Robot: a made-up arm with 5 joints. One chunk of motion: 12 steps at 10 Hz.
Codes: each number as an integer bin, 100 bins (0 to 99) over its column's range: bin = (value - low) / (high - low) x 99, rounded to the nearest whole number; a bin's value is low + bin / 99 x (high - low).
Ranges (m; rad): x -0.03..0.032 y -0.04..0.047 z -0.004..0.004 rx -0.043..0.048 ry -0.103..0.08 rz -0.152..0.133
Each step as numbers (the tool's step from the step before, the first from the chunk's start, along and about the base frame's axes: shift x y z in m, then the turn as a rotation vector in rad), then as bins.
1 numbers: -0.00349 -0.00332 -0.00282 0.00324 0.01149 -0.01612
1 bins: 42 42 15 50 62 47
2 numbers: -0.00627 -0.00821 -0.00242 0.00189 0.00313 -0.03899
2 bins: 38 36 20 49 57 39
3 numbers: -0.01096 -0.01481 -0.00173 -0.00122 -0.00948 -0.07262
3 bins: 30 29 28 45 51 28
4 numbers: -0.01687 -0.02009 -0.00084 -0.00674 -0.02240 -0.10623
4 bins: 21 23 39 39 44 16
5 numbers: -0.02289 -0.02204 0.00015 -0.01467 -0.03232 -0.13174
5 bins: 11 20 51 31 38 7
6 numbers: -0.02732 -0.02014 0.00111 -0.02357 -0.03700 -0.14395
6 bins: 4 23 63 21 36 3
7 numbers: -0.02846 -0.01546 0.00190 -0.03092 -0.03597 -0.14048
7 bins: 2 28 73 13 36 4
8 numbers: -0.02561 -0.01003 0.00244 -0.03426 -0.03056 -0.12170
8 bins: 7 34 80 10 39 11
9 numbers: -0.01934 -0.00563 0.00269 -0.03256 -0.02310 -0.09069
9 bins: 17 39 83 11 43 21
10 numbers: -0.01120 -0.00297 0.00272 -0.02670 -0.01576 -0.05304
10 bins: 30 42 83 18 47 34
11 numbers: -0.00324 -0.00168 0.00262 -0.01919 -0.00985 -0.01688
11 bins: 43 44 82 26 50 47
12 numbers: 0.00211 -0.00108 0.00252 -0.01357 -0.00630 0.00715
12 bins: 51 44 81 32 52 55
